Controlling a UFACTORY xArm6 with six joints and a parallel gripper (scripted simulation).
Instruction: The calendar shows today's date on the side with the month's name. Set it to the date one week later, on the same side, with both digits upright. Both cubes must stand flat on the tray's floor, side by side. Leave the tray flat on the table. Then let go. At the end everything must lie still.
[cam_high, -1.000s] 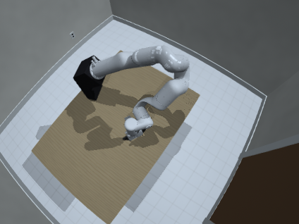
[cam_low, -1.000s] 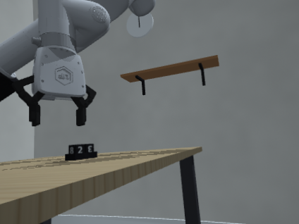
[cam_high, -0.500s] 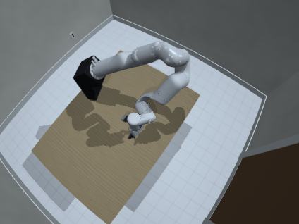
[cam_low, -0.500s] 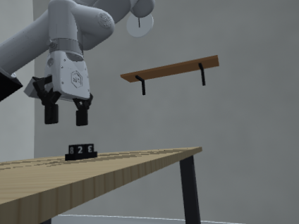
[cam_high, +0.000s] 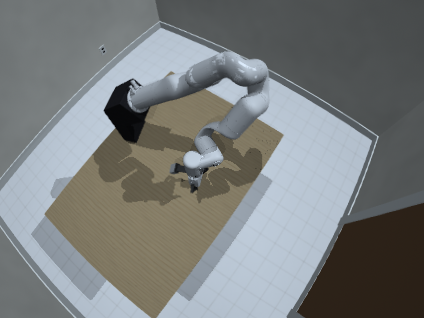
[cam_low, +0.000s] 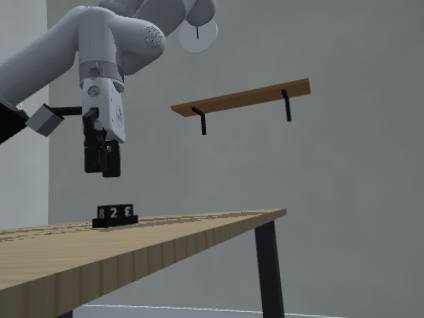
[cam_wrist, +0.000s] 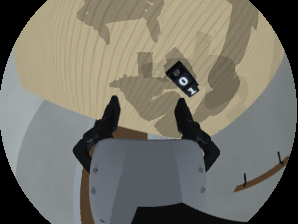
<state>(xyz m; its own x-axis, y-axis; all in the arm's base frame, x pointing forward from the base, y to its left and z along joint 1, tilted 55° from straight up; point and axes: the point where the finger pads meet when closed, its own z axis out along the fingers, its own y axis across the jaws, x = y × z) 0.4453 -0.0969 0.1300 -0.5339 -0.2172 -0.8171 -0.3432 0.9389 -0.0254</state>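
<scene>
The black cube is 4 cm behind my hand, 8 cm to the left of it and 8 cm below it. The rest, counted from my hand: black calendar tray: 5 cm behind, 7 cm to the left, 9 cm below.
</scene>
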